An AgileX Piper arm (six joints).
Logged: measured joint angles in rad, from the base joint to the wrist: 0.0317, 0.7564, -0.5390, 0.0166, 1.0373, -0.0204; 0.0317, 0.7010, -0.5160, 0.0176, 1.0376, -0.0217; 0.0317, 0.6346, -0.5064, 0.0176, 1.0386, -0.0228; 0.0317, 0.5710, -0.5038, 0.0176, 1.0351, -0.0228; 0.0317, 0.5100, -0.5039, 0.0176, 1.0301, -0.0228; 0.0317, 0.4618, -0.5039, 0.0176, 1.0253, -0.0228; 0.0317, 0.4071, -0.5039, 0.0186, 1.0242, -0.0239; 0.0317, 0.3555, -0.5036, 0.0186, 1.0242, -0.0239; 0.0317, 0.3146, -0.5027, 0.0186, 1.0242, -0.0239
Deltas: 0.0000, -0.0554, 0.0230, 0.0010, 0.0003, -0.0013; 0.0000, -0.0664, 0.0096, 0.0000, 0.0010, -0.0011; 0.0000, -0.0636, 0.0026, 0.0000, -0.0035, 0.0000; 0.0000, -0.0610, -0.0001, 0.0000, -0.0050, 0.0000; 0.0000, -0.0482, 0.0000, 0.0000, -0.0048, 0.0000; 0.0000, -0.0547, 0.0000, 0.0010, -0.0011, -0.0011; 0.0000, -0.0516, 0.0003, 0.0000, 0.0000, 0.0000; 0.0000, -0.0409, 0.0009, 0.0000, 0.0000, 0.0000
